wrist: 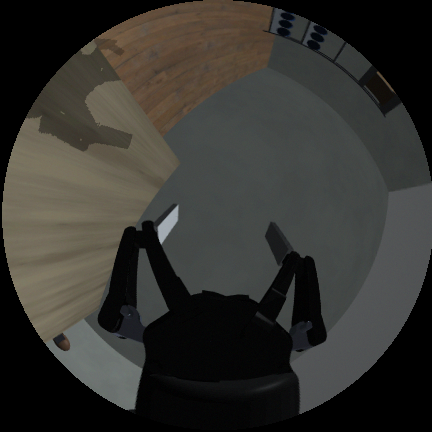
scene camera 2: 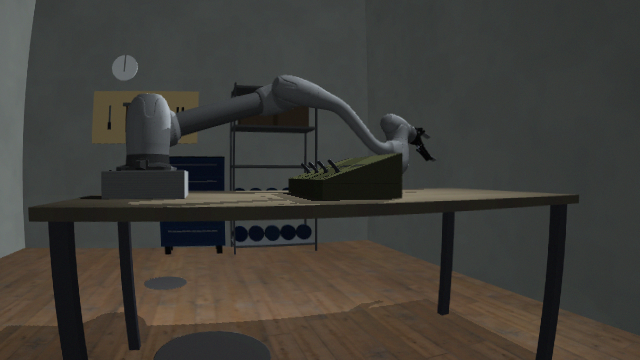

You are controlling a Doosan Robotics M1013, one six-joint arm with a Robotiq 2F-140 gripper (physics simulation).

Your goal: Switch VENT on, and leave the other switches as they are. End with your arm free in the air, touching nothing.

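Pixels of known places: gripper, fingertip midpoint: (wrist: pixel 223 220) (scene camera 2: pixel 431 148); arm's base at its link origin: (scene camera 2: pixel 147 171).
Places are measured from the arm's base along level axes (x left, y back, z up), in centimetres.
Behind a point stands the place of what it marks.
Observation:
The switch box (scene camera 2: pixel 360 179) {z -2.6, x -21.5, y -69.7 cm} is an olive-green console with a sloped top, standing on the table in the scene view. Several dark switch levers (scene camera 2: pixel 322 167) {z 1.3, x -3.6, y -61.5 cm} stick up from its lower left part. Their labels cannot be read, so I cannot tell which one is VENT or how each is set. My gripper (scene camera 2: pixel 433 147) {z 13.5, x 54.1, y -134.8 cm} (wrist: pixel 223 220) {z 13.5, x 54.1, y -134.8 cm} is open, its two fingers wide apart with nothing between them. It is in the air to the right of the box and above the table, touching nothing. The switch box does not show in the wrist view.
The wooden table (scene camera 2: pixel 490 196) {z -8.8, x -19.8, y -119.9 cm} (wrist: pixel 65 200) {z -8.8, x 39.5, y -128.1 cm} carries the box and the arm's grey base block (scene camera 2: pixel 145 184) {z -4.2, x -13.6, y -3.0 cm}. My arm (scene camera 2: pixel 320 95) {z 31.8, x 19.9, y -65.3 cm} reaches over and past the box. A shelf rack (scene camera 2: pixel 274 129) and a blue tool cabinet (scene camera 2: pixel 197 235) stand behind the table.

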